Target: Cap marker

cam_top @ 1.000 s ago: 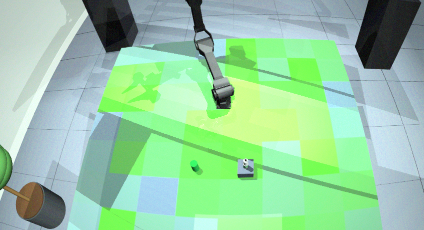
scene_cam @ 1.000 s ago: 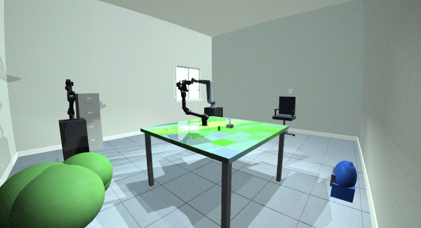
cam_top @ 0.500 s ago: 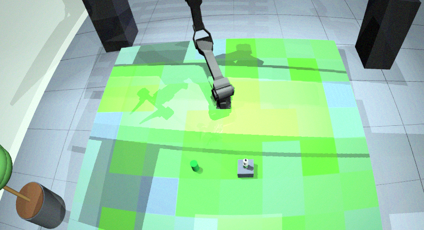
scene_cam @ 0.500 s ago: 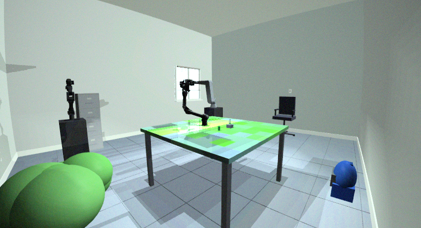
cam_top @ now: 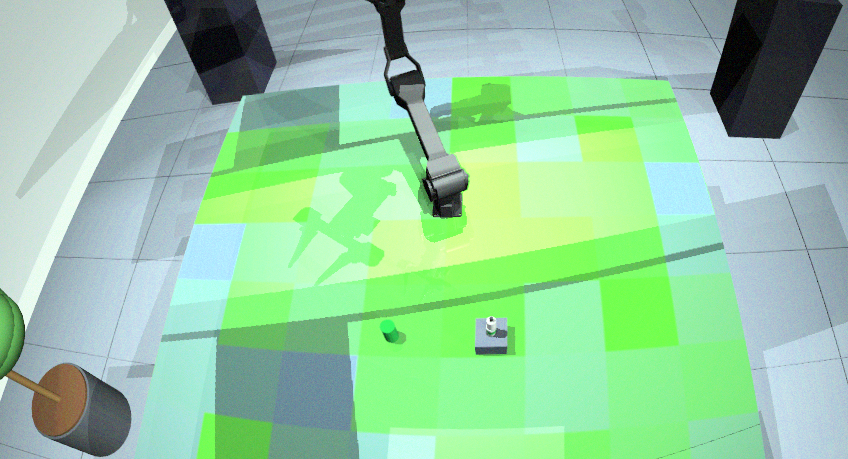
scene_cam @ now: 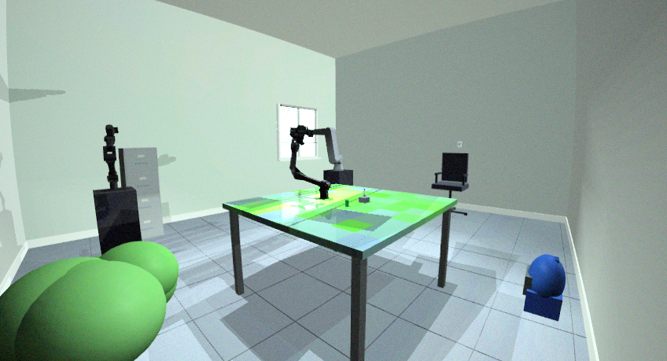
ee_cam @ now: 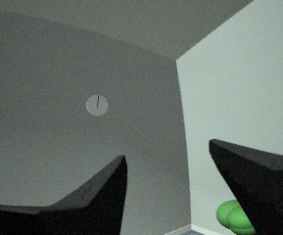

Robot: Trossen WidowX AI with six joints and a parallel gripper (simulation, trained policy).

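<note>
The green cap is 38 cm ahead of my gripper tip, 6 cm to the left of it and 55 cm below it. Round my gripper tip: grey holder block 39 cm ahead, 26 cm to the left, 56 cm below.
</note>
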